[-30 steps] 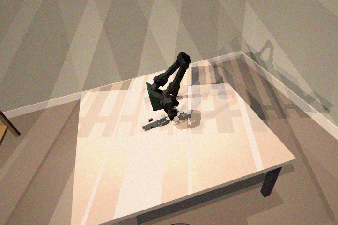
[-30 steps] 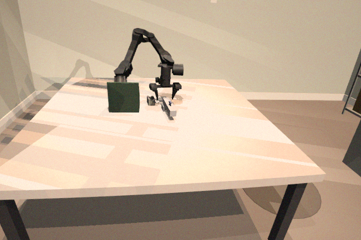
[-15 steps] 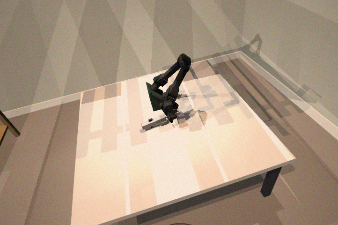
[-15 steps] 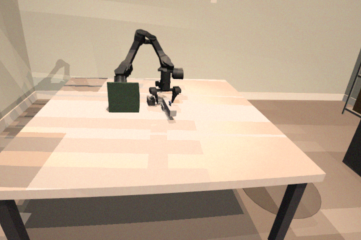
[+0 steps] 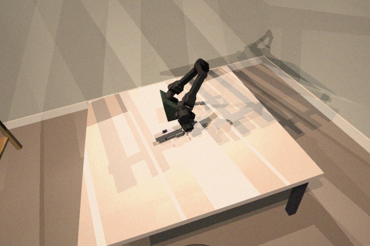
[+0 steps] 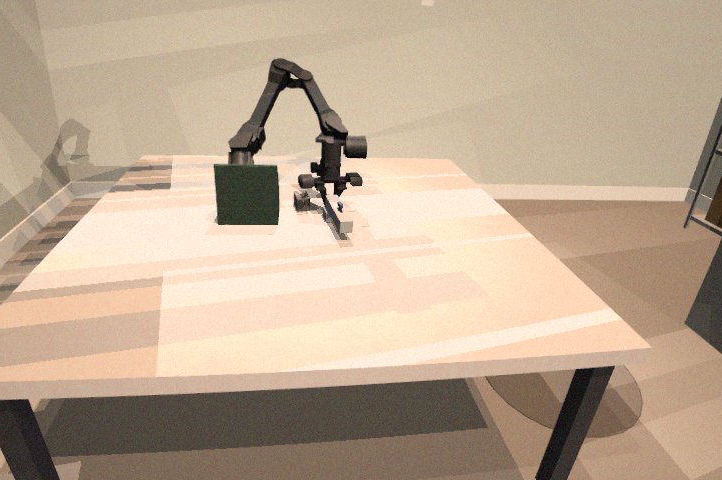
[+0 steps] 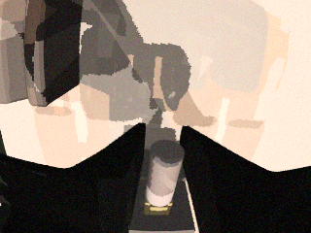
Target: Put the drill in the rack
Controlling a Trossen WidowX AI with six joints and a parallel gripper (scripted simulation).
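My gripper tip is 5 cm to the left of the drill, 3 cm below it and 1 cm short of it. From my gripper tip the other things lie so: grey holder block (11 cm to the right, 2 cm ahead, 2 cm above); then rack (9 cm behind, 4 cm to the left); then key (14 cm to the right, 3 cm above, 2 cm ahead).
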